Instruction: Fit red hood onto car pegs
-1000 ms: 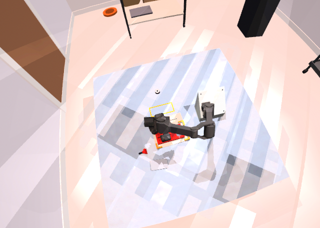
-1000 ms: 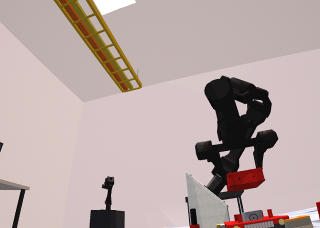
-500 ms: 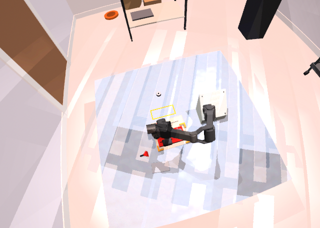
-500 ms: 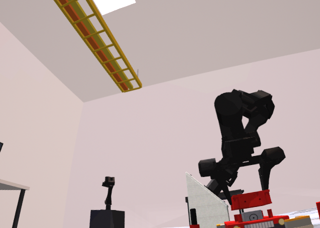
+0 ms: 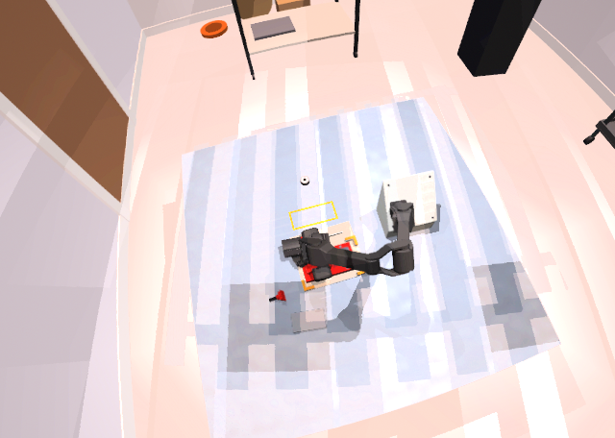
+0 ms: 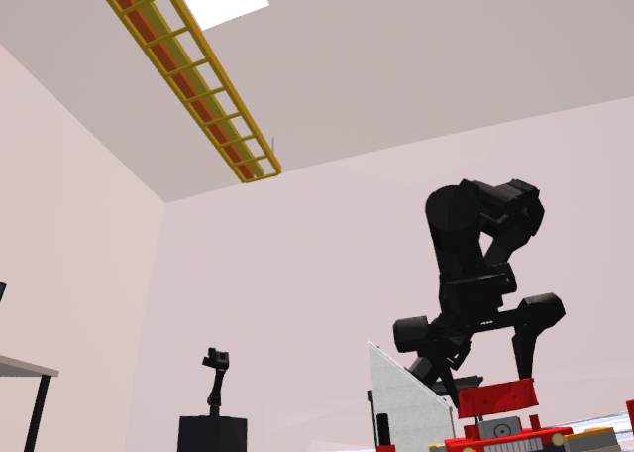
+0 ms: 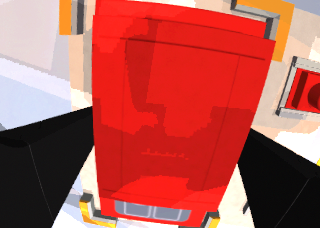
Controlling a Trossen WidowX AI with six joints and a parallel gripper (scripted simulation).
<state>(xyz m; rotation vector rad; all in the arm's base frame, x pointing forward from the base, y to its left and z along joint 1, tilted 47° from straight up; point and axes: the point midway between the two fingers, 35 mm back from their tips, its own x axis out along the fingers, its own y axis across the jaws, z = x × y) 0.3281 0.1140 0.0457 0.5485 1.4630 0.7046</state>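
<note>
The grey engine block is 30 mm below my gripper tip. Also, from my gripper tip: red hood 10 mm above; then jig 40 mm behind, 20 mm to the right, 50 mm below.
</note>
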